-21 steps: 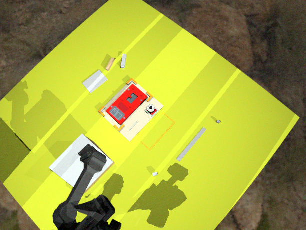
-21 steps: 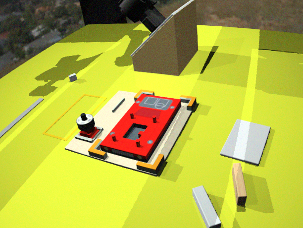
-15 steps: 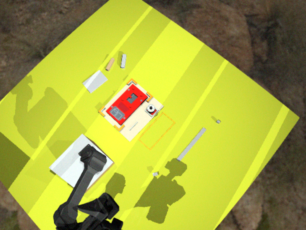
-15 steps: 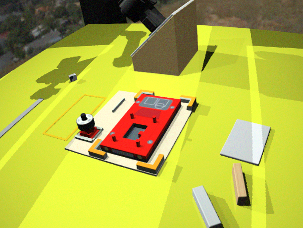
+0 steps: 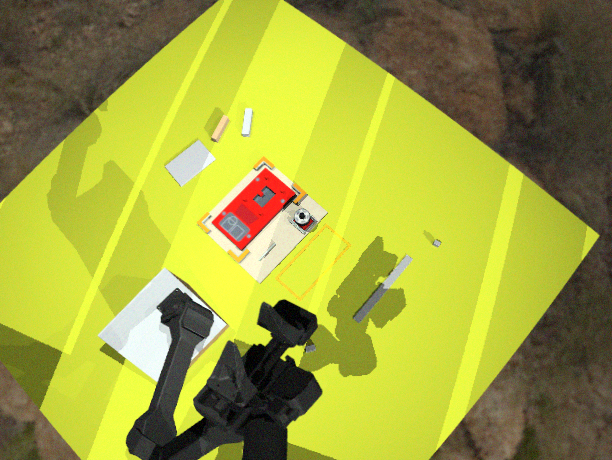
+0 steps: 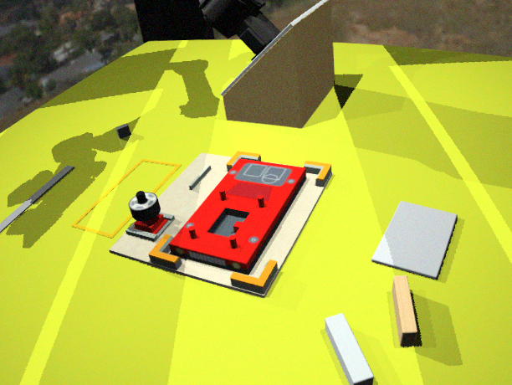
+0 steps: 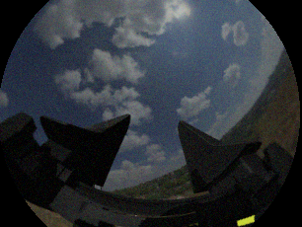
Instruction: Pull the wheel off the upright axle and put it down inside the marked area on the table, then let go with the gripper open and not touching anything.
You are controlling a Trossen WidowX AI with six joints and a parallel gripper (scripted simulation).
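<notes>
My gripper tip is now 620 mm above the wheel, 250 mm short of it and 210 mm to the right of it. Round my gripper tip: grey plate (660 mm below, 550 mm to the left, 160 mm ahead); then wooden block (650 mm below, 560 mm to the left, 280 mm ahead); then long grey strip (660 mm below, 270 mm ahead, 50 mm to the right).
</notes>
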